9 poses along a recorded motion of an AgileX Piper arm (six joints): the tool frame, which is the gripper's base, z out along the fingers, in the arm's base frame.
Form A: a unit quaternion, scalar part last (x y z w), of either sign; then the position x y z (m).
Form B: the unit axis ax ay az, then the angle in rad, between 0 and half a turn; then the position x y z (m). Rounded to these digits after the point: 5 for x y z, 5 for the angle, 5 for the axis.
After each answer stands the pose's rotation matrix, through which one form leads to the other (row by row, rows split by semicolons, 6 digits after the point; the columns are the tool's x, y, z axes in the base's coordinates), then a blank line. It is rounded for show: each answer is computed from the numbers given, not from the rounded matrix.
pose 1, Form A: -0.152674 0.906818 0.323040 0.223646 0.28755 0.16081 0.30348
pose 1, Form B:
-0.15664 0.93038 0.33143 2.69049 0.28755 0.16081 0.30348
-0.853346 -0.421388 0.306973; -0.132402 0.744672 0.654166; -0.504252 0.517587 -0.691255

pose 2, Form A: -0.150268 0.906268 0.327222 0.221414 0.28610 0.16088 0.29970
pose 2, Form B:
-0.15409 0.92933 0.33555 2.69506 0.28610 0.16088 0.29970
-0.856791 -0.417269 0.302979; -0.127463 0.740691 0.659644; -0.499663 0.526558 -0.687803

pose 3, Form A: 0.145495 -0.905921 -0.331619 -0.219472 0.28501 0.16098 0.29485
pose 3, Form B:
-0.14913 0.92856 0.33991 2.69905 0.28501 0.16098 0.29485
-0.861327 -0.409176 0.301151; -0.118052 0.737720 0.664705; -0.494146 0.536977 -0.683722

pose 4, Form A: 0.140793 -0.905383 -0.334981 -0.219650 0.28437 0.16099 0.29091
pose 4, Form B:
-0.14432 0.92805 0.34337 2.69868 0.28437 0.16099 0.29091
-0.863862 -0.402101 0.303409; -0.107786 0.735930 0.668423; -0.492061 0.544722 -0.679083

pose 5, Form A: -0.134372 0.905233 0.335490 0.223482 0.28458 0.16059 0.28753
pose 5, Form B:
-0.13786 0.92872 0.34420 2.69082 0.28458 0.16059 0.28753
-0.864000 -0.393228 0.314446; -0.093324 0.738781 0.667452; -0.494767 0.547334 -0.675005

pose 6, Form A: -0.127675 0.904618 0.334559 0.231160 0.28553 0.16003 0.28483
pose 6, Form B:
-0.13123 0.92980 0.34387 2.67505 0.28553 0.16003 0.28483
-0.860528 -0.385668 0.332794; -0.076321 0.743539 0.664323; -0.503653 0.546270 -0.669270

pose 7, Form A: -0.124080 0.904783 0.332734 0.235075 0.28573 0.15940 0.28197
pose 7, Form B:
-0.12766 0.93087 0.34233 2.66700 0.28573 0.15940 0.28197
-0.858688 -0.380966 0.342812; -0.068096 0.747785 0.660440; -0.507955 0.543768 -0.668056

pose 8, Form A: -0.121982 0.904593 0.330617 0.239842 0.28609 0.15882 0.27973
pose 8, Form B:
-0.12565 0.93179 0.34056 2.65719 0.28609 0.15882 0.27973
-0.855192 -0.379280 0.353260; -0.062096 0.751626 0.656661; -0.514577 0.539635 -0.666336

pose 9, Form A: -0.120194 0.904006 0.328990 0.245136 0.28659 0.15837 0.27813
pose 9, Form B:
-0.12398 0.93246 0.33934 2.64627 0.28659 0.15837 0.27813
-0.850923 -0.378607 0.364124; -0.056018 0.754638 0.653746; -0.522294 0.535890 -0.663348

